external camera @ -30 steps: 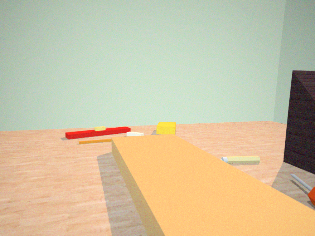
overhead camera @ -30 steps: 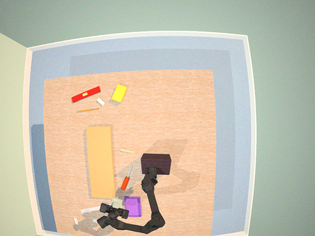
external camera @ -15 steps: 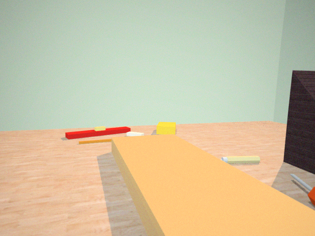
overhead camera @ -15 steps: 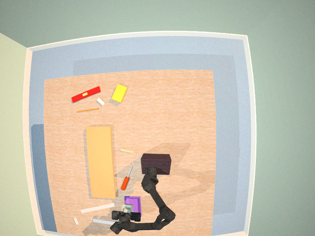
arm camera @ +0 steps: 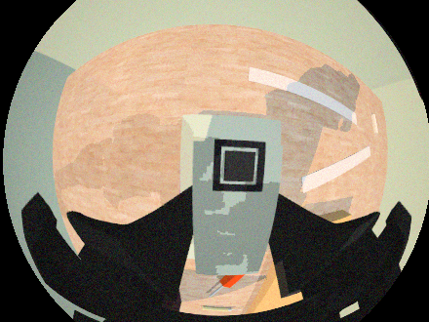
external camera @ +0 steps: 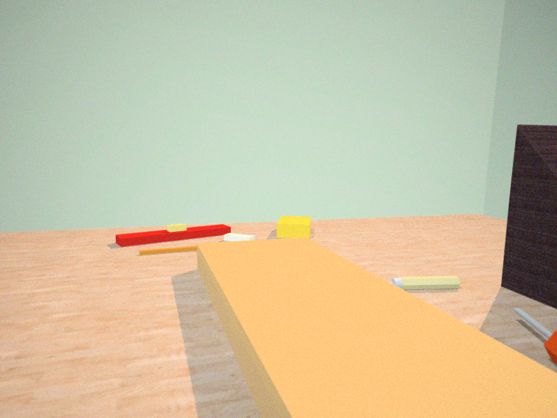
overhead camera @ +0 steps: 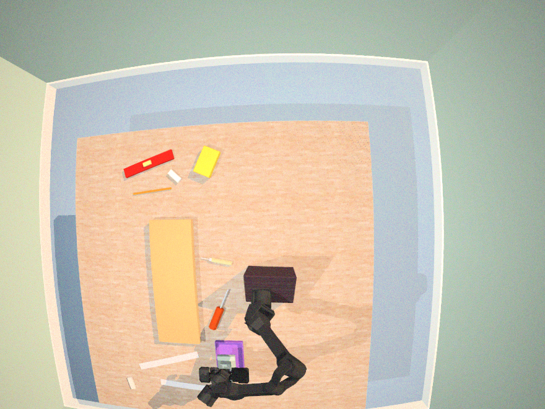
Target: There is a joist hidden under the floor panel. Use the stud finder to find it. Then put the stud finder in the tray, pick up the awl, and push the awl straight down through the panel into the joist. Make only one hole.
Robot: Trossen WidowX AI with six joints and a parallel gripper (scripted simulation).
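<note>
My gripper tip is now 11 cm above the purple tray and 1 cm to the left of it. Round my gripper tip: stud finder 2 cm above, 1 cm to the left; then square indicator 3 cm above, 2 cm to the left; then awl 45 cm to the right, 11 cm below, 1 cm ahead.
</note>
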